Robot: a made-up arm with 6 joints.
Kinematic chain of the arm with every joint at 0, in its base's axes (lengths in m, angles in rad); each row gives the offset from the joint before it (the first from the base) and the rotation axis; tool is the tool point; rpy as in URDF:
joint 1: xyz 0 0 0.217 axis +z
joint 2: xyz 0 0 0 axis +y
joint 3: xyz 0.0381 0 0.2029 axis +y
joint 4: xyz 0.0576 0 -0.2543 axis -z
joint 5: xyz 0 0 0 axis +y
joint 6: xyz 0.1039 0 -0.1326 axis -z
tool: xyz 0 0 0 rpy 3.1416 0 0
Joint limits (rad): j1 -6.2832..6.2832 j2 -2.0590..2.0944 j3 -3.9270..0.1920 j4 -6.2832..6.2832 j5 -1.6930..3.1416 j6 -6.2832..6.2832
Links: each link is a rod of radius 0.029 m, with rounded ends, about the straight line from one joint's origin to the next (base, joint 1, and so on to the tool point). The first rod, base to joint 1, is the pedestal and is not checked.
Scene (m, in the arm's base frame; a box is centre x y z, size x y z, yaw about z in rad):
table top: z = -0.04
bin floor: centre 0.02 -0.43 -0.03 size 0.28 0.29 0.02 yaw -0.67
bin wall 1: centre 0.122 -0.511 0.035 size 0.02 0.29 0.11 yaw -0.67
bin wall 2: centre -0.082 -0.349 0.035 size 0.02 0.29 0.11 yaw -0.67
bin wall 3: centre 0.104 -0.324 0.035 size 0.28 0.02 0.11 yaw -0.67
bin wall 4: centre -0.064 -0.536 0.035 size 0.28 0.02 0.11 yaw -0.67
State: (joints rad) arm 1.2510 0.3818 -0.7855 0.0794 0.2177 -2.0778
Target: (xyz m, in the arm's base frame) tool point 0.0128 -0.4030 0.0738
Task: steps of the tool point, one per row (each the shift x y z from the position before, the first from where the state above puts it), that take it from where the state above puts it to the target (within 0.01 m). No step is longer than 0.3 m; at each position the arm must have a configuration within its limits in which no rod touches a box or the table.
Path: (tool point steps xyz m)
1: 0.0102 0.0773 0.2363
2: -0.0315 -0.0665 0.2502
3: -0.0530 -0.1953 0.1741
4: -0.0485 -0.2589 0.0391
5: -0.0262 -0.2364 -0.1014
6: -0.0004 -0.1438 -0.1967
7: 0.0160 -0.0238 -0.2198
8: 0.0180 0.0758 -0.1767

